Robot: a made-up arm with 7 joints.
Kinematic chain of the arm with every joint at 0, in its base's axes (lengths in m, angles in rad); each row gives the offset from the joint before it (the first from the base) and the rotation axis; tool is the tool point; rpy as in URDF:
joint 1: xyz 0 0 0.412 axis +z
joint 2: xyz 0 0 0 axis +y
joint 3: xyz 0 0 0.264 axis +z
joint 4: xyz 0.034 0 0 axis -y
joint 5: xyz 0.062 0 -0.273 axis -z
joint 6: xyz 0 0 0 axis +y
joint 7: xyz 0.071 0 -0.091 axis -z
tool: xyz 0 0 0 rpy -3.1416 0 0
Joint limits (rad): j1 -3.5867..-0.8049 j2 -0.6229..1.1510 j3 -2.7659..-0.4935 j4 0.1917..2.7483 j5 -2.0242..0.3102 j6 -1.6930..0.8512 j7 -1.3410..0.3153
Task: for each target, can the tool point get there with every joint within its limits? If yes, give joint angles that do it. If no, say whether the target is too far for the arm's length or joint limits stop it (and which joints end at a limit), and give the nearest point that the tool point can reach.
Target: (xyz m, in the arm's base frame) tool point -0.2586 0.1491 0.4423
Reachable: yes | joints -2.0536 0.8580 -1.9468 0.4941 -1.0902 -0.2485 -0.7101
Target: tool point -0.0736 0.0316 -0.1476
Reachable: no: joint limits stop it (at a limit: joint 2, joint 3) | nearest point -0.1456 0.0625 0.1387 | short by 0.297 m
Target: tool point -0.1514 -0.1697 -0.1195
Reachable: no: joint limits stop it (at a limit: joint 2, joint 3) | nearest point -0.1607 -0.1802 0.1251 | short by 0.245 m
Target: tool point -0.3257 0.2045 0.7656
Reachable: yes | joints -1.9659 0.3047 -1.9904 1.3378 -0.0310 -0.0874 -1.0200
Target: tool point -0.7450 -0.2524 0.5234
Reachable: no: too far | nearest point -0.6132 -0.2077 0.5173 | short by 0.139 m
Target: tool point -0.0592 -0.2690 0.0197
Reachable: no: joint limits stop it (at a limit: joint 2, joint 3) | nearest point -0.0587 -0.2667 0.1245 | short by 0.105 m
